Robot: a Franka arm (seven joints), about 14 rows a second.
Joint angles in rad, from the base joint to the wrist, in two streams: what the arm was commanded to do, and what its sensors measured. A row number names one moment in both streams.
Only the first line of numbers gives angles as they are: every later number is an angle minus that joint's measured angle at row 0.
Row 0, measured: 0.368, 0.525, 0.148, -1.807, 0.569, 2.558, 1.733
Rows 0 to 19, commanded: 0.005, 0.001, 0.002, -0.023, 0.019, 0.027, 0.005; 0.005, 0.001, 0.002, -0.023, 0.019, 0.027, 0.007; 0.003, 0.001, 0.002, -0.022, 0.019, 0.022, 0.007; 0.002, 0.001, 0.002, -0.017, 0.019, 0.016, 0.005; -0.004, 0.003, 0.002, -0.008, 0.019, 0.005, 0.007; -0.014, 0.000, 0.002, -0.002, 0.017, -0.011, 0.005; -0.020, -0.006, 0.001, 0.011, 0.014, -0.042, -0.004; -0.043, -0.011, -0.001, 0.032, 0.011, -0.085, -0.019; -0.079, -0.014, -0.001, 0.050, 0.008, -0.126, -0.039; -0.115, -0.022, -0.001, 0.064, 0.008, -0.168, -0.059; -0.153, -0.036, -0.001, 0.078, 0.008, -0.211, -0.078; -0.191, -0.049, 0.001, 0.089, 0.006, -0.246, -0.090; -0.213, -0.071, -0.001, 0.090, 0.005, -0.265, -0.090; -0.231, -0.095, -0.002, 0.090, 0.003, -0.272, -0.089; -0.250, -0.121, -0.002, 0.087, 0.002, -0.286, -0.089; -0.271, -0.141, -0.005, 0.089, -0.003, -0.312, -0.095; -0.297, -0.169, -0.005, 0.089, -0.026, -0.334, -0.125; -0.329, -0.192, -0.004, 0.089, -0.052, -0.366, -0.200; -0.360, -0.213, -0.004, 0.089, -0.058, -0.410, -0.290; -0.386, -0.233, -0.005, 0.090, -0.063, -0.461, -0.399
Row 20, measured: -0.328, -0.187, -0.015, 0.107, -0.044, -0.391, -0.243
